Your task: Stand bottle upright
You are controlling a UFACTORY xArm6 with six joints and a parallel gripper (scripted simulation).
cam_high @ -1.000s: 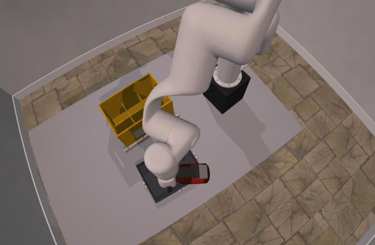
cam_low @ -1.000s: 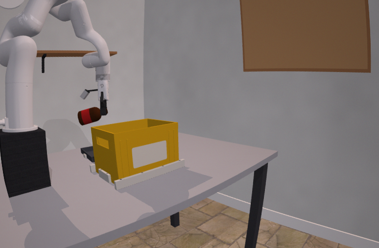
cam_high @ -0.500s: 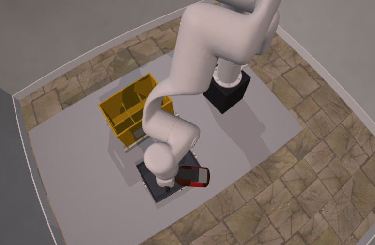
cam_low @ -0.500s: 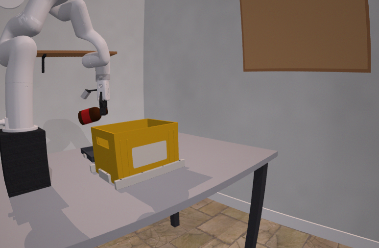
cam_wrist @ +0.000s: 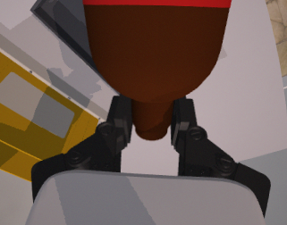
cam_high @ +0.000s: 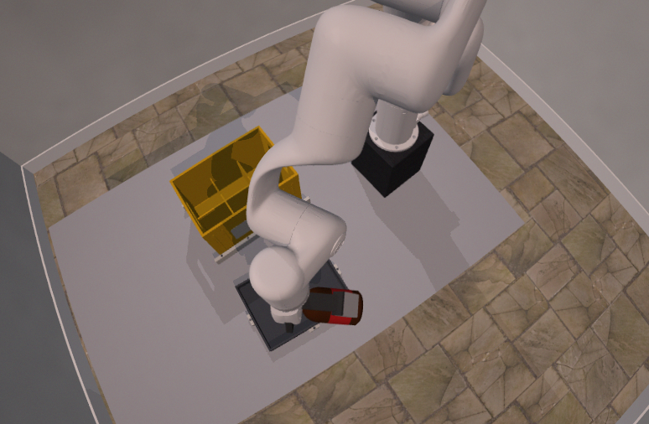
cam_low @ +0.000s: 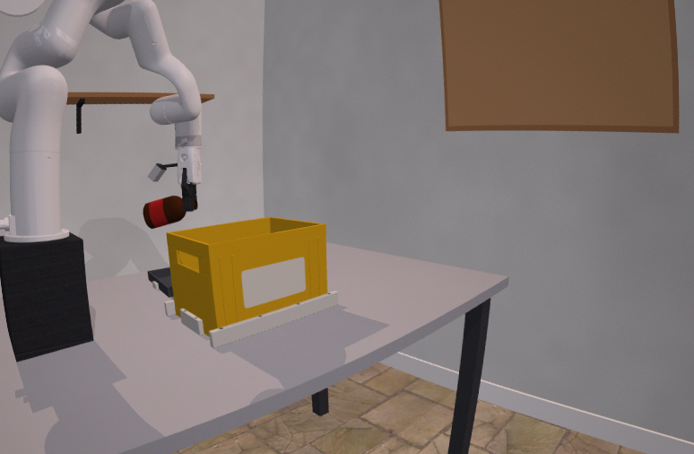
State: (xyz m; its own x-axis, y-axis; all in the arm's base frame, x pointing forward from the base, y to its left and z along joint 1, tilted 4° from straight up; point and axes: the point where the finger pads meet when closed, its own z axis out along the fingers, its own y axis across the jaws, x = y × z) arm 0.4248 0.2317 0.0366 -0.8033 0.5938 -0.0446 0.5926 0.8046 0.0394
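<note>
The brown bottle is 40 mm behind my hand, 30 mm to the left of it and 20 mm below it. From my hand the other things lie so: yellow crate: 350 mm to the right, 120 mm below, 20 mm behind; then dark tray: 190 mm below, 50 mm to the right, 10 mm behind.
</note>
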